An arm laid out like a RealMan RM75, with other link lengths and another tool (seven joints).
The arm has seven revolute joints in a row. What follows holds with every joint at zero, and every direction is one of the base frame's.
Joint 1 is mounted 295.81 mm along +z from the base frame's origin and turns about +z.
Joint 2 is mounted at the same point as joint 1 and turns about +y.
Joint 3 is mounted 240.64 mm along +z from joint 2 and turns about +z.
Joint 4 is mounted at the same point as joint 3 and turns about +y.
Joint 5 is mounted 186.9 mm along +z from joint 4 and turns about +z.
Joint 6 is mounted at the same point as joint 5 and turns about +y.
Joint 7 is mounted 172.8 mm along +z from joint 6 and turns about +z.
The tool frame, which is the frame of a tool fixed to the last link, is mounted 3 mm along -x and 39 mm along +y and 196 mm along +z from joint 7; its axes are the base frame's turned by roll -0.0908, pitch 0 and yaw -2.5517 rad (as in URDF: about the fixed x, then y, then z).
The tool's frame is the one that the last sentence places.
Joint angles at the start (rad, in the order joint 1, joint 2, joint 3, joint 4, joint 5, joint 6, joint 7):
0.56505, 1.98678, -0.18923, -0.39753, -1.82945, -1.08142, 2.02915
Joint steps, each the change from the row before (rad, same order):
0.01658, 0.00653, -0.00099, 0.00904, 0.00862, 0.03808, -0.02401
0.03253, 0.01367, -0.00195, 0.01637, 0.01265, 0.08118, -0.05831
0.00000, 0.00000, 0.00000, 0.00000, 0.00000, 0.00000, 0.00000
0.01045, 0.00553, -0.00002, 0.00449, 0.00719, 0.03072, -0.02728
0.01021, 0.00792, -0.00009, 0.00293, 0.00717, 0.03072, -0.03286
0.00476, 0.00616, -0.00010, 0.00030, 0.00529, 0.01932, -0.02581
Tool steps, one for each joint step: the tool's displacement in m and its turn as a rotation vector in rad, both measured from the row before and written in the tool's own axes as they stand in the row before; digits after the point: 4 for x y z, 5 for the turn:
0.0016, 0.0010, 0.0073, -0.00647, 0.01783, -0.01200
0.0030, 0.0052, 0.0143, -0.02215, 0.03832, -0.03697
0.0000, 0.0000, 0.0000, 0.00000, 0.00000, 0.00000
0.0020, 0.0022, 0.0047, -0.00841, 0.01763, -0.01751
0.0008, 0.0028, 0.0047, -0.00930, 0.01706, -0.02242
0.0006, 0.0026, 0.0026, -0.00670, 0.01230, -0.01831

